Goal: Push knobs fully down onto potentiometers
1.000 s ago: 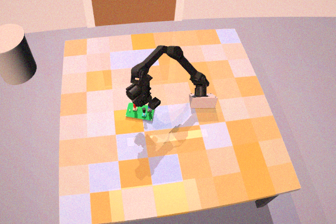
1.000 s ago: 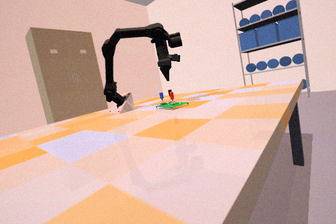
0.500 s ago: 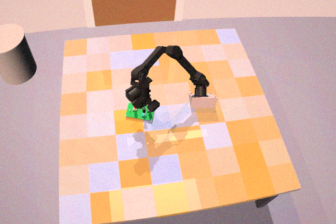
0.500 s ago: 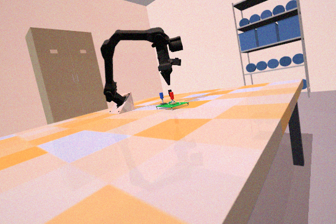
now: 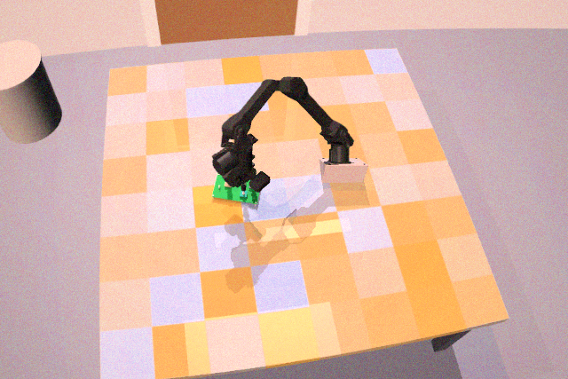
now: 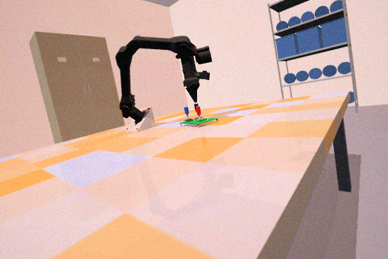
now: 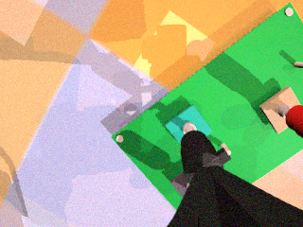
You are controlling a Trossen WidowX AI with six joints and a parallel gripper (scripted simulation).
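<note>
My gripper tip is now 2 cm above the black knob. Round my gripper tip: red knob: 5 cm ahead, 5 cm to the right, 3 cm below.
</note>
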